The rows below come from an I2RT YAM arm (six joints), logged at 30 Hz.
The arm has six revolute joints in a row. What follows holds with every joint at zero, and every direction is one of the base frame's. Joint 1 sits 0.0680 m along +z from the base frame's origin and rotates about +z. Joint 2 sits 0.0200 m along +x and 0.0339 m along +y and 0.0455 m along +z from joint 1 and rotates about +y. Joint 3 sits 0.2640 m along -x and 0.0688 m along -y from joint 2 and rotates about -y. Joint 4 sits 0.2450 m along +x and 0.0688 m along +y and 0.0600 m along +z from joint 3 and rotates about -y. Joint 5 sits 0.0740 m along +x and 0.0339 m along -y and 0.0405 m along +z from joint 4 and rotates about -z. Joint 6 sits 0.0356 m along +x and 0.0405 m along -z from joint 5 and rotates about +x. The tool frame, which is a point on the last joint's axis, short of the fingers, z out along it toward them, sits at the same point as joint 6; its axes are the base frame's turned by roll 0.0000, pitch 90.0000 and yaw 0.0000 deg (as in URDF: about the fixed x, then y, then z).
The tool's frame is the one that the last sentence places.
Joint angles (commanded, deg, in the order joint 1, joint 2, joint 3, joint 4, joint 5, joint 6), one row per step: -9.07 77.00 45.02 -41.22 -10.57 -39.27; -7.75 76.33 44.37 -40.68 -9.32 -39.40; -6.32 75.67 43.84 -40.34 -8.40 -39.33; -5.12 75.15 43.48 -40.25 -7.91 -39.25; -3.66 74.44 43.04 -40.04 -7.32 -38.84; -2.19 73.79 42.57 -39.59 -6.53 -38.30; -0.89 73.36 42.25 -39.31 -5.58 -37.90; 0.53 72.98 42.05 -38.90 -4.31 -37.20; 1.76 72.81 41.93 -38.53 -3.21 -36.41; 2.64 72.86 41.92 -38.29 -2.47 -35.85; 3.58 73.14 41.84 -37.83 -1.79 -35.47; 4.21 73.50 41.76 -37.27 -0.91 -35.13; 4.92 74.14 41.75 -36.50 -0.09 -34.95; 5.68 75.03 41.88 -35.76 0.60 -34.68; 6.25 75.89 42.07 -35.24 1.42 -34.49; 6.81 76.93 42.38 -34.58 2.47 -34.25
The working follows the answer.
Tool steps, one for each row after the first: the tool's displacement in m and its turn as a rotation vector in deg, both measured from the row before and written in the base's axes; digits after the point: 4 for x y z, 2 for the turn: -0.0014 0.0048 -0.0004 -1.30 -0.40 1.08; -0.0014 0.0054 0.0000 -0.91 -0.35 1.09; -0.0013 0.0046 0.0002 -0.46 -0.19 0.97; -0.0016 0.0055 0.0005 -0.46 -0.39 0.89; -0.0013 0.0053 0.0003 -0.60 -0.53 0.71; -0.0010 0.0045 0.0001 -0.77 -0.33 0.61; -0.0004 0.0047 0.0006 -0.96 -0.53 0.33; 0.0000 0.0041 0.0002 -0.75 -0.38 0.11; 0.0003 0.0030 -0.0001 -0.49 -0.17 0.10; 0.0007 0.0033 -0.0011 -0.50 -0.11 0.34; 0.0011 0.0020 -0.0013 -0.69 -0.16 0.00; 0.0020 0.0024 -0.0018 -0.69 -0.17 0.25; 0.0026 0.0028 -0.0021 -0.55 -0.03 0.26; 0.0024 0.0020 -0.0019 -0.71 0.07 0.10; 0.0032 0.0020 -0.0019 -0.90 -0.04 -0.04
Tool pose at each row, in the base's axes (x y z in m, rotation vector in deg; rounded; the steps above come from the unrounded poses): 0.2298 -0.0301 0.1875 -43.89 154.25 3.84; 0.2285 -0.0253 0.1871 -45.66 153.78 2.19; 0.2271 -0.0199 0.1871 -47.33 153.22 1.10; 0.2258 -0.0153 0.1872 -48.73 152.74 0.63; 0.2242 -0.0098 0.1878 -49.97 152.10 0.06; 0.2229 -0.0045 0.1880 -50.98 151.42 -0.79; 0.2219 0.0000 0.1881 -51.96 151.01 -1.81; 0.2214 0.0047 0.1887 -52.58 150.57 -3.23; 0.2214 0.0088 0.1889 -52.87 150.32 -4.36; 0.2217 0.0118 0.1888 -53.11 150.21 -5.05; 0.2225 0.0150 0.1877 -53.69 150.03 -5.67; 0.2236 0.0170 0.1864 -53.87 150.02 -6.65; 0.2255 0.0195 0.1846 -54.38 149.86 -7.57; 0.2281 0.0223 0.1825 -54.89 149.79 -8.24; 0.2305 0.0244 0.1807 -55.28 149.92 -9.12; 0.2337 0.0264 0.1788 -55.51 150.05 -10.34

